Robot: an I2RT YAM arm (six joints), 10 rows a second.
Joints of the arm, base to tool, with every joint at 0 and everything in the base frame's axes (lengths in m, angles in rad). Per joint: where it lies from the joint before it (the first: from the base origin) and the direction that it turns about. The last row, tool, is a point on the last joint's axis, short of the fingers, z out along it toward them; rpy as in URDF.
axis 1: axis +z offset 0 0 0.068
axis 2: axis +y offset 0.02 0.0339 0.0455
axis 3: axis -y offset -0.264 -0.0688 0
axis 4: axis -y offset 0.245 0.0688 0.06
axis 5: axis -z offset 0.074 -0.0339 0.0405
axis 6: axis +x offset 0.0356 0 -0.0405
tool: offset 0 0 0 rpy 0 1.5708 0
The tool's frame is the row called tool.
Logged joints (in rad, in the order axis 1, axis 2, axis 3, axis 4, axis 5, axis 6), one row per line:
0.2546 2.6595 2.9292 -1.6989 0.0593 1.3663
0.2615 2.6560 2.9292 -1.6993 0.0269 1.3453
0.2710 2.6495 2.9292 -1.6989 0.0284 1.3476
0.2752 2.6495 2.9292 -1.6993 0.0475 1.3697
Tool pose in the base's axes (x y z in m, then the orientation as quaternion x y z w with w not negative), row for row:
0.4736 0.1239 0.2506 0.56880 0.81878 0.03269 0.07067
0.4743 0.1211 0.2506 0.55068 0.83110 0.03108 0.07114
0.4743 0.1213 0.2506 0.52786 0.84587 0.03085 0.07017
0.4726 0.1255 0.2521 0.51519 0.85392 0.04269 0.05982
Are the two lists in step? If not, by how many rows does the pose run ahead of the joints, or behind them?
The pose runs 2 rows behind the joints: the pose in row i belongs to the joints in row i - 2.
